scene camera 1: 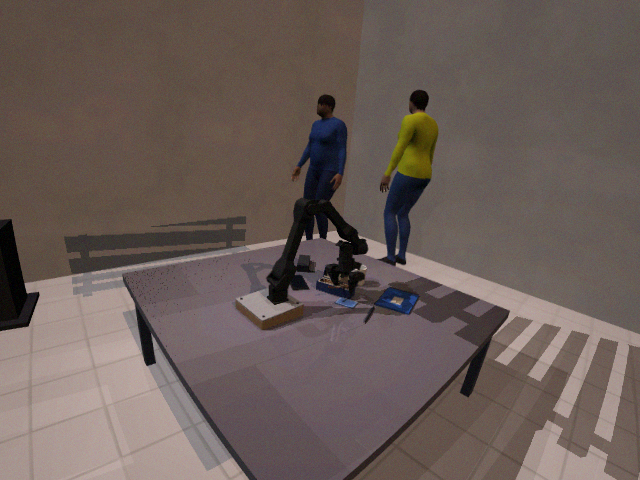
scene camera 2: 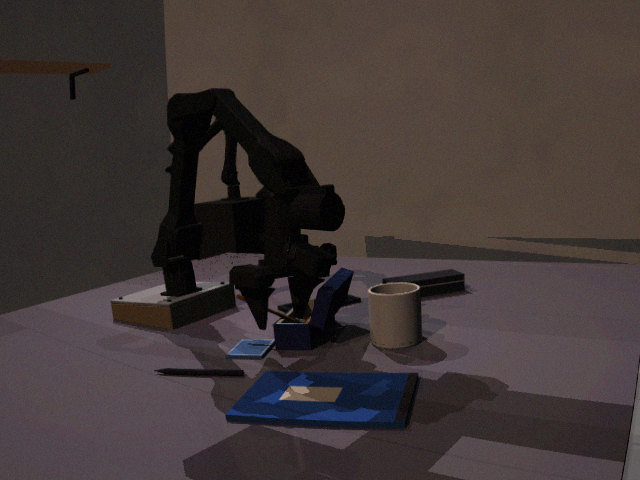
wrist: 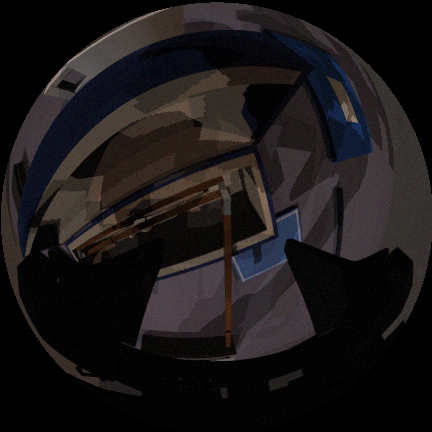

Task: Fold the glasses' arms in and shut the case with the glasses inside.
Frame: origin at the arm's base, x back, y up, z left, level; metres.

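Where they show: gripper, fingertip midpoint: (scene camera 1: 343,291) (wrist: 226,245); arm's base, origin of the base link: (scene camera 1: 277,298) (scene camera 2: 181,292).
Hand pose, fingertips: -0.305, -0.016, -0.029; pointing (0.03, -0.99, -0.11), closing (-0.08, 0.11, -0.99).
Things, the pixels of their centre, and the offset from my fingertips, as dx, dy, dz. "spot": a spot on its surface instead.
- dark blue case, surface spot: (wrist: 268,200) (scene camera 2: 289,324) spot: -0.036, +0.011, -0.018
- brown glasses, body centre: (wrist: 174,297) (scene camera 2: 277,309) (scene camera 1: 330,287) +0.044, +0.012, +0.037
- light blue card, body centre: (wrist: 268,247) (scene camera 2: 251,348) (scene camera 1: 346,302) +0.020, -0.029, -0.052
- pen, body centre: (scene camera 2: 197,372) (wrist: 339,233) +0.006, -0.027, -0.176
- blue book, body centre: (scene camera 2: 327,397) (wrist: 336,87) (scene camera 1: 398,299) -0.210, -0.027, -0.143
- beige mug, body centre: (scene camera 2: 396,310) (scene camera 1: 354,273) -0.155, +0.016, +0.101
- black box, body centre: (scene camera 2: 423,284) (scene camera 1: 303,263) -0.042, -0.014, +0.379
The dark blue case (scene camera 1: 330,287) (scene camera 2: 292,336) (wrist: 268,200) stands open, its cream-lined lid (scene camera 2: 330,302) (wrist: 165,112) leaning up on the side away from the robot's base. The brown glasses (wrist: 150,215) lie in it. One arm of the glasses is folded along the frame; the other arm (wrist: 228,280) sticks out over the case's rim toward the robot's base. My gripper (scene camera 1: 343,289) (scene camera 2: 280,321) (wrist: 226,245) is open and empty, low at the case. In the wrist view the outstretched arm runs between its fingers, apart from both. The left finger hides part of the case.
A light blue card (scene camera 1: 347,302) (scene camera 2: 251,349) (wrist: 287,232) lies beside the case. A pen (scene camera 2: 201,372) (wrist: 339,215) and a blue book (scene camera 1: 409,304) (scene camera 2: 320,413) (wrist: 345,145) lie farther out. A beige mug (scene camera 2: 394,317) stands behind the lid. A black box (scene camera 1: 303,262) (scene camera 2: 439,282) is farther back.
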